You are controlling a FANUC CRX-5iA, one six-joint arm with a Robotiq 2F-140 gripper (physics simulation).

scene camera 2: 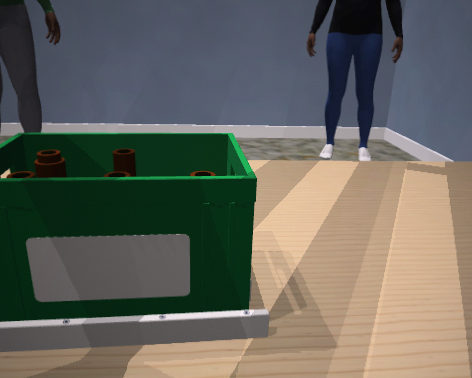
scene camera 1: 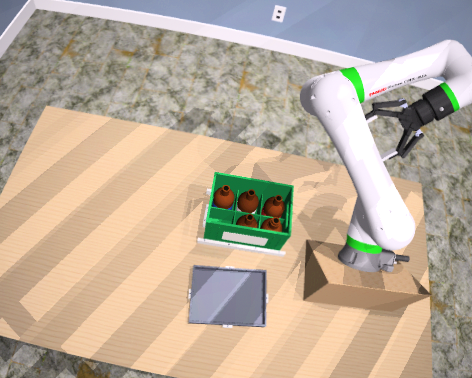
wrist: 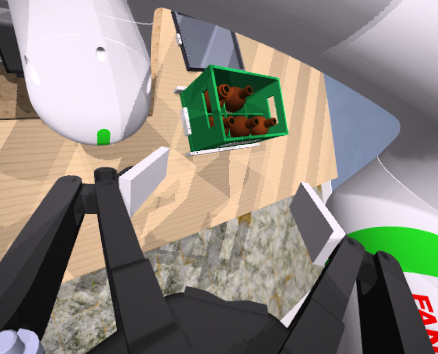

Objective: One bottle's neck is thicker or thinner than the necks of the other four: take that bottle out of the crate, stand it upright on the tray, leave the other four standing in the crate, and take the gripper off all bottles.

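Frame: origin at the arm's base, x left, y back, z up, level; metres.
Where they show: gripper, fingertip midpoint: (wrist: 231, 178); arm's base at its link origin: (scene camera 1: 358, 262).
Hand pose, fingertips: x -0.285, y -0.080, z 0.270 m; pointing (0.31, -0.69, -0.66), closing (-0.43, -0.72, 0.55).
Observation:
Things, the pixels of their top centre, and the offset from my fingertips. "pt": a spot on its surface instead. Level surfaces: height alone.
- green crate at its top centre: (scene camera 2: 118, 151) (wrist: 255, 104) (scene camera 1: 251, 202) dz -0.212, dx +0.153, dy -0.312 m
- tray at a spot on its surface: (scene camera 1: 227, 297) (wrist: 211, 44) pt dz -0.382, dx +0.433, dy -0.342 m
- bottle neck at its top centre: (scene camera 2: 49, 160) (wrist: 224, 90) dz -0.235, dx +0.197, dy -0.226 m
- wooden table at its surface level: dz -0.387 m
A green crate (scene camera 1: 248, 240) (scene camera 2: 215, 240) (wrist: 200, 135) holds five upright brown bottles: three in the row away from the tray (scene camera 1: 227, 297) (wrist: 207, 42), two in the row nearer it. One corner compartment on the tray side has no bottle. In scene camera 2, one bottle neck (scene camera 2: 50, 169) shows a wider step below its mouth; another neck (scene camera 2: 124, 162) looks straight. Crate walls hide the lower bottles, and I cannot tell surely which neck differs. The tray holds no bottle. My gripper (scene camera 1: 378, 136) (wrist: 231, 178) is open and empty, high and well away from the crate, beside the arm.
White strips (scene camera 1: 241, 247) (scene camera 2: 160, 325) edge the crate on the wooden table (scene camera 1: 125, 210). The arm's base (scene camera 1: 361, 255) stands on a brown block (scene camera 1: 365, 295) right of the crate. Two people stand beyond the table in scene camera 2.

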